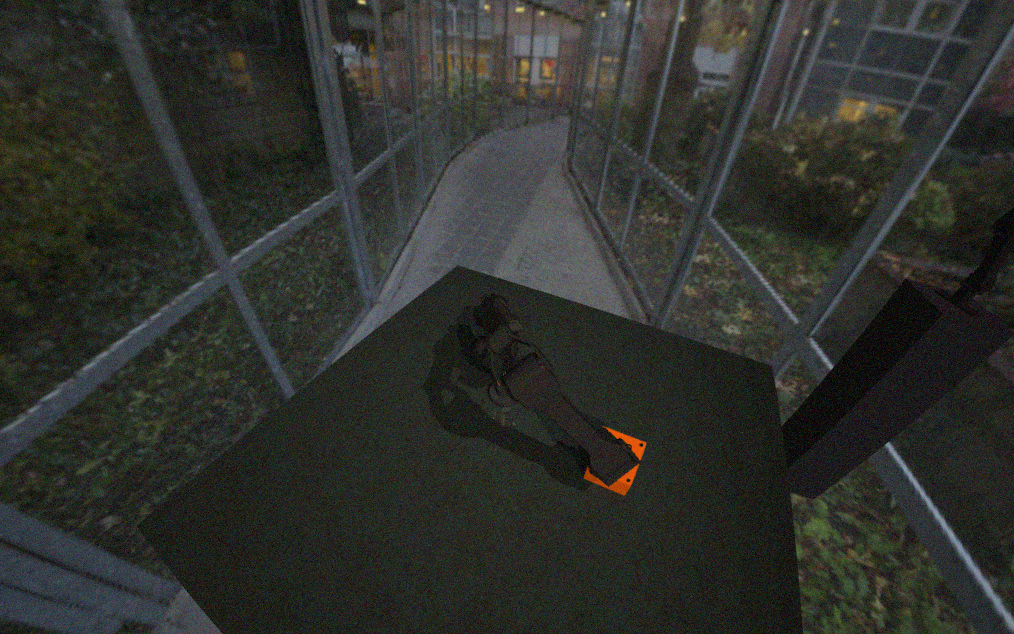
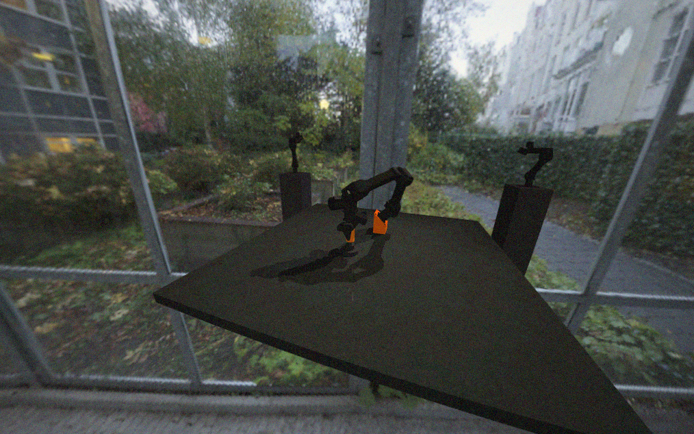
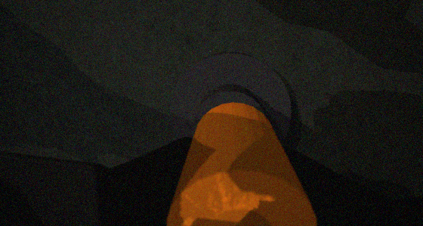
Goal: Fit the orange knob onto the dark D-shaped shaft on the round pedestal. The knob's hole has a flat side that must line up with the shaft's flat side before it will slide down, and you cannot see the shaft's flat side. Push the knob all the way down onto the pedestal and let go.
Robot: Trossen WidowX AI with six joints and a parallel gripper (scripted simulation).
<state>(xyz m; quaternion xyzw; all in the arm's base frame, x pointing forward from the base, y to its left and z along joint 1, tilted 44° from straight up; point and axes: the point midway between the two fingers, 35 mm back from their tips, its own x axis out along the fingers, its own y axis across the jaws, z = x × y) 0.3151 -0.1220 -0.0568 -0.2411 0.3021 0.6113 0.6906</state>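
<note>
Right now my gripper tip is 20 mm below the orange knob. From my gripper tip the other things lie so: dark shaft: 40 mm below.
</note>
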